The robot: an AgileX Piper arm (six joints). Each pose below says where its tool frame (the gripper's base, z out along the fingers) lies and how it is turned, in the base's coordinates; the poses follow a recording.
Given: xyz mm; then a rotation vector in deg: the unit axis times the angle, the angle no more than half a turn.
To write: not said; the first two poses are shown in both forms.
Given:
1: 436, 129, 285, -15.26, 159.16, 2.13
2: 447, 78, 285, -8.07, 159.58, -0.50
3: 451, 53, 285, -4.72, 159.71, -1.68
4: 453, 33, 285, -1.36, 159.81, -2.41
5: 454, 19, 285, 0.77, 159.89, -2.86
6: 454, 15, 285, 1.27, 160.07, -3.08
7: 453, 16, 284, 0.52, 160.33, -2.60
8: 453, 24, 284, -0.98, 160.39, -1.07
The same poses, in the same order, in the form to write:
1: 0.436, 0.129, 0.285, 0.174, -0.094, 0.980, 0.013
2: 0.447, 0.078, 0.285, 0.175, -0.050, 0.983, -0.003
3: 0.451, 0.053, 0.285, 0.175, -0.029, 0.984, -0.010
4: 0.453, 0.033, 0.285, 0.175, -0.008, 0.984, -0.015
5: 0.454, 0.019, 0.285, 0.174, 0.005, 0.985, -0.018
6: 0.454, 0.015, 0.285, 0.173, 0.008, 0.985, -0.019
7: 0.453, 0.016, 0.284, 0.171, 0.003, 0.985, -0.016
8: 0.453, 0.024, 0.284, 0.170, -0.006, 0.985, -0.007
